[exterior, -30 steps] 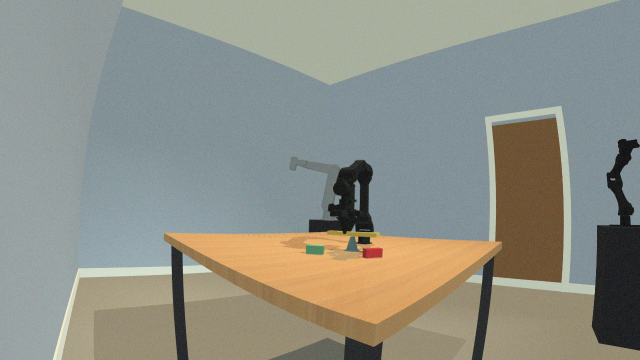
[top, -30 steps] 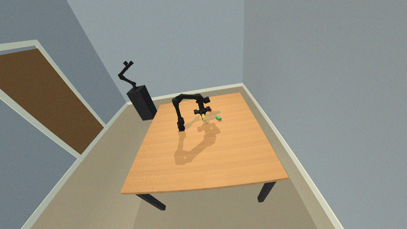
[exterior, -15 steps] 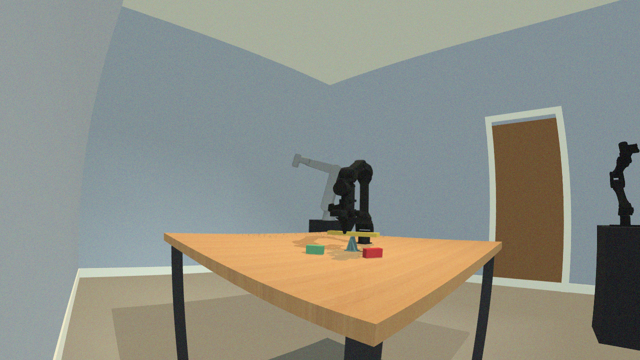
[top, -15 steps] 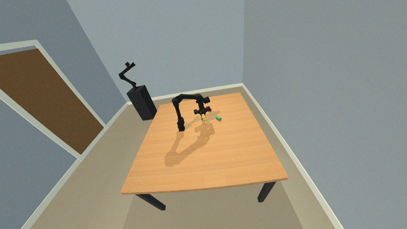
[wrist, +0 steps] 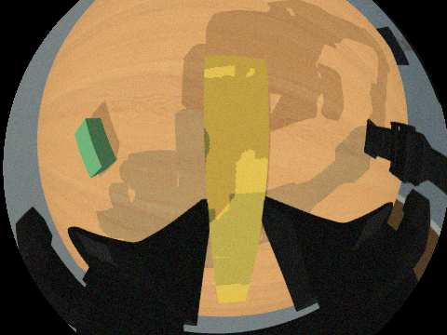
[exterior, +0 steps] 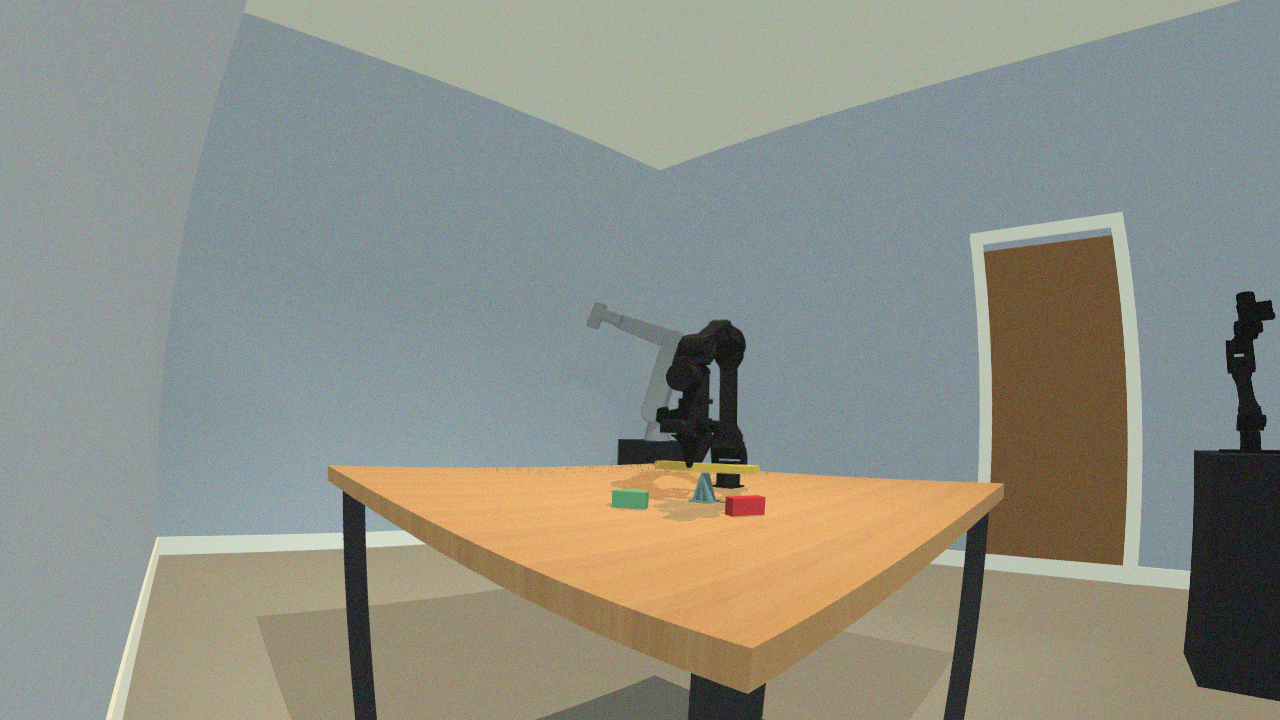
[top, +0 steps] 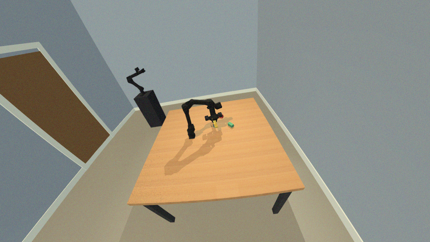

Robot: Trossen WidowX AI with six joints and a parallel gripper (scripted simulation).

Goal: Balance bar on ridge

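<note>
The yellow bar is 3 cm to the left of my gripper tip. The rest, counted from my gripper tip: red block (7 cm ahead, 18 cm to the left, 6 cm below); green block (17 cm ahead, 1 cm to the right, 6 cm below).
</note>
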